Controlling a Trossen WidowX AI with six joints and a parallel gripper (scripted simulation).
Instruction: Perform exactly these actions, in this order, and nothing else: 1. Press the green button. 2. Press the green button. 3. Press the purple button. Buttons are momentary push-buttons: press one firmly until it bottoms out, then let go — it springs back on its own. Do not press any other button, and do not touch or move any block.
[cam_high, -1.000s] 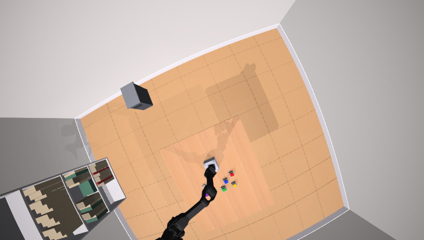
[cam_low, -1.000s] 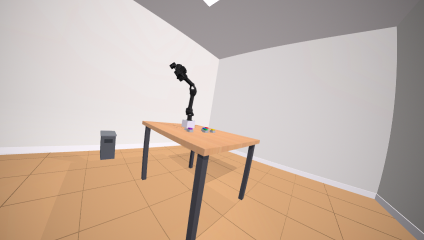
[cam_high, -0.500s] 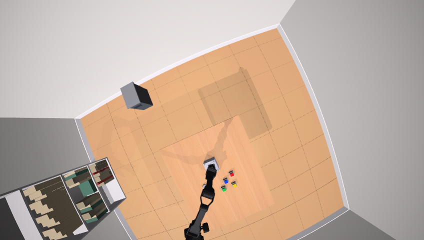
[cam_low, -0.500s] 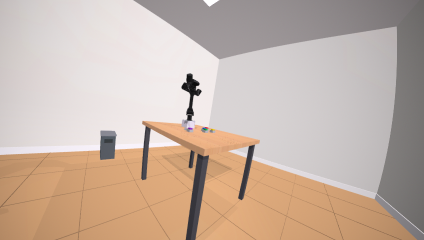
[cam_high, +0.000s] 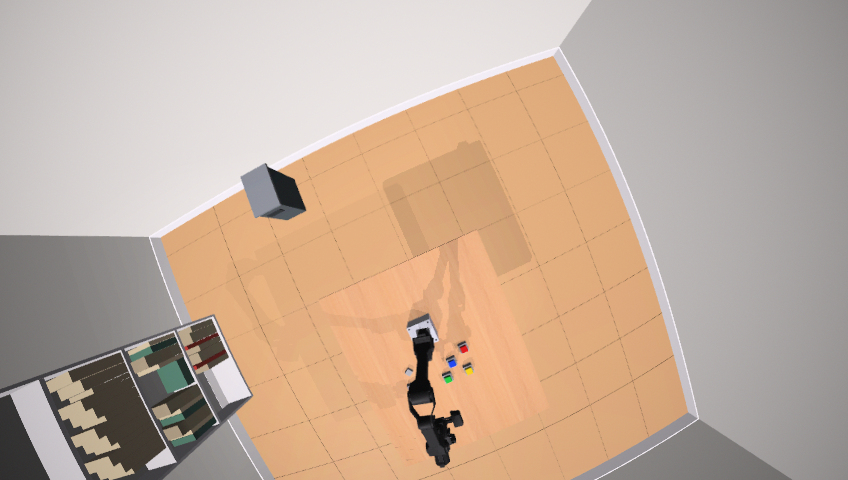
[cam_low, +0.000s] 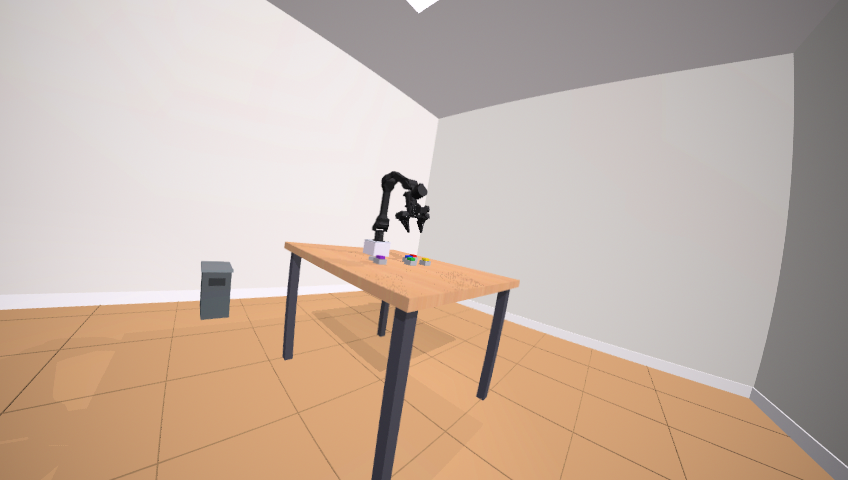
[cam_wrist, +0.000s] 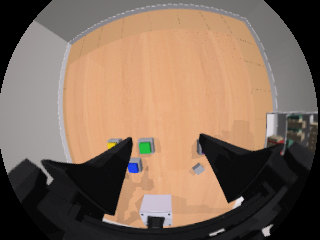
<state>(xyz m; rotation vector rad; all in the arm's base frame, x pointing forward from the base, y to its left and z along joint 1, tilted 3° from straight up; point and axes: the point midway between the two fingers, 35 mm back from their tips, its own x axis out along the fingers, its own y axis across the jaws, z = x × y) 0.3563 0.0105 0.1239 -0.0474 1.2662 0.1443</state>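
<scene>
My gripper tip is 80 mm past the green button, 50 mm to the right of it and 140 mm above it. From my gripper tip the other things lie so: yellow button (100 mm behind, 170 mm to the left, 140 mm below); then purple button (60 mm behind, 140 mm to the right, 140 mm below); then blue button (160 mm behind, 90 mm to the left, 140 mm below).
</scene>
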